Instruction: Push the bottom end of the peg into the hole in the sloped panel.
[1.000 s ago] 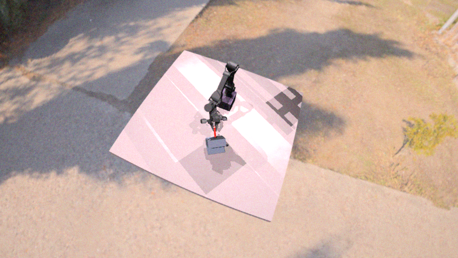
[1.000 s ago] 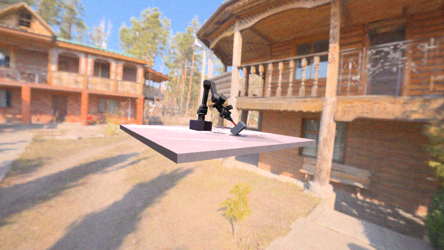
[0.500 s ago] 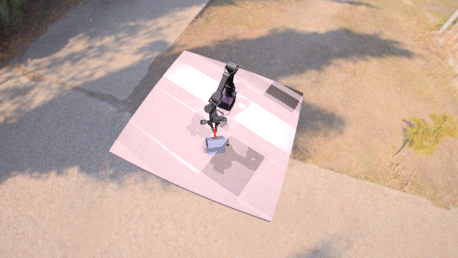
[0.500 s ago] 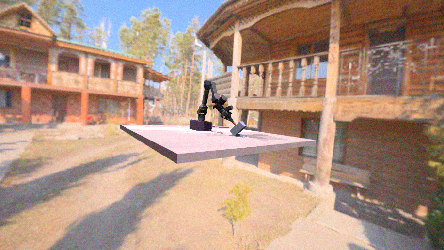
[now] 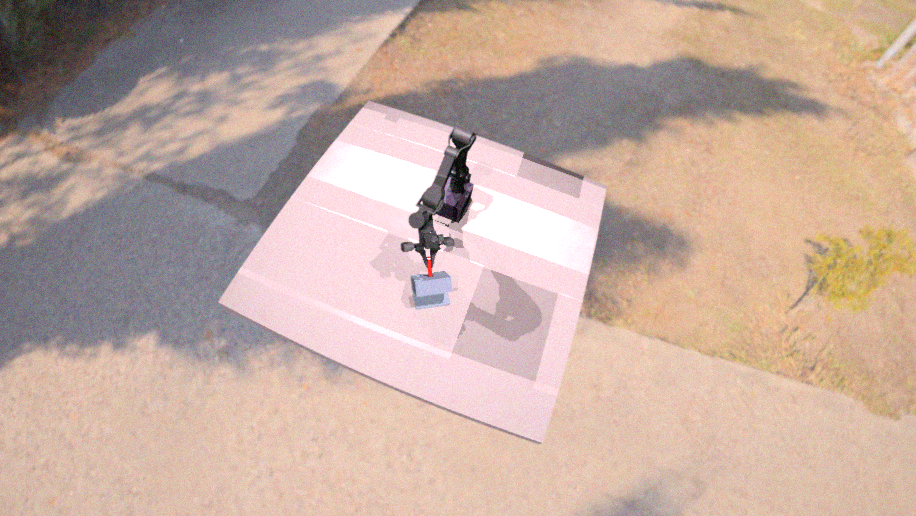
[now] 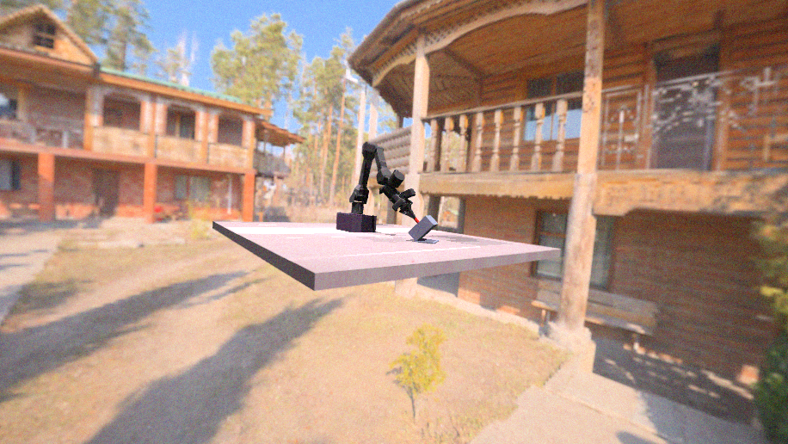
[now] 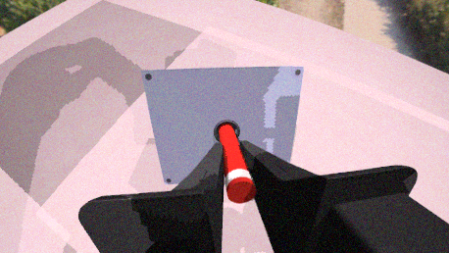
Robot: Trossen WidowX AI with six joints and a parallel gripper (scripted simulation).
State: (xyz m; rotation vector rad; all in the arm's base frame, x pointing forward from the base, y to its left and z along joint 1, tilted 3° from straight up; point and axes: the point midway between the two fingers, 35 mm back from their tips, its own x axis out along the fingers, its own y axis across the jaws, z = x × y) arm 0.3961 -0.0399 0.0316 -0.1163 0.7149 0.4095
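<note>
My gripper tip is 40 mm short of the grey sloped panel, 20 mm to the right of it and 40 mm above it. Also, from my gripper tip: round red peg 10 mm behind, 10 mm to the right, 10 mm above.
</note>
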